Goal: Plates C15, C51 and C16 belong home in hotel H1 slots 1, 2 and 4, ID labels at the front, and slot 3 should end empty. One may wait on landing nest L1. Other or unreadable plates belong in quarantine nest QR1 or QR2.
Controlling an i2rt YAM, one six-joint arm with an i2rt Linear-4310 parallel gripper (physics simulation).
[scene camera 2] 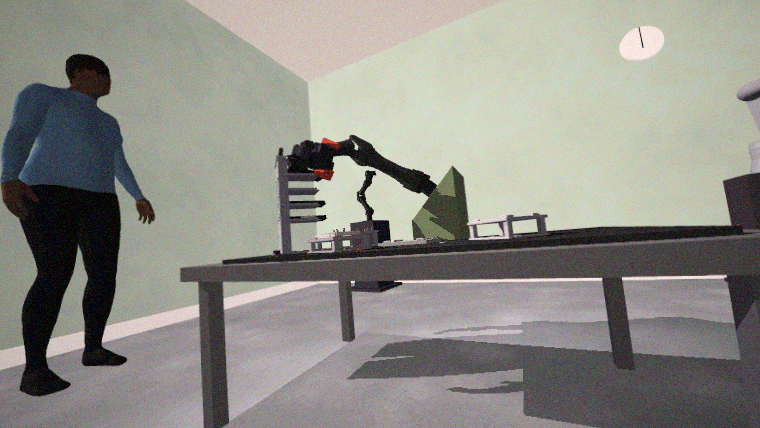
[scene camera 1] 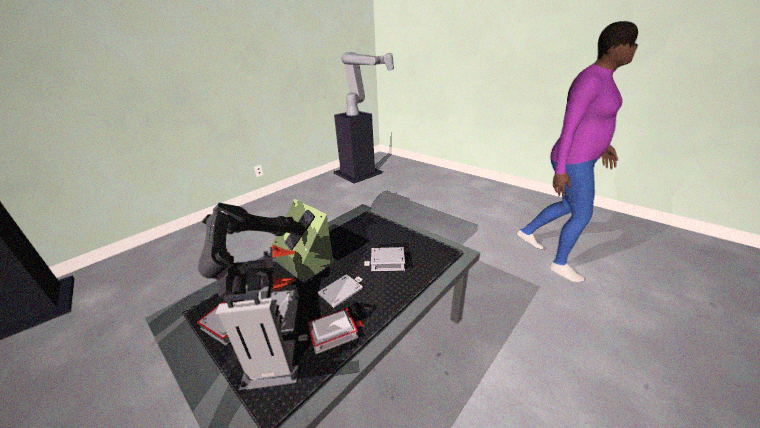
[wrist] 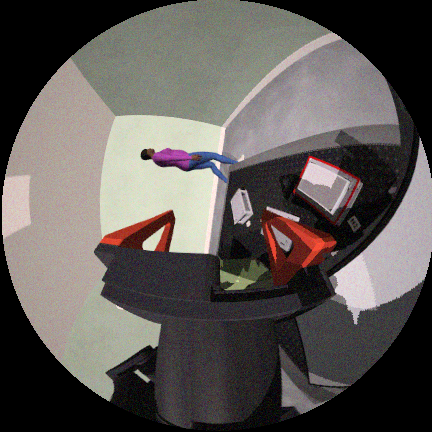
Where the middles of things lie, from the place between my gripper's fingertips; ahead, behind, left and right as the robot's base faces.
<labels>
The nest plate (scene camera 1: 342,289) lies 300 mm below my hand, 220 mm to the left of it and 90 mm behind it.
</labels>
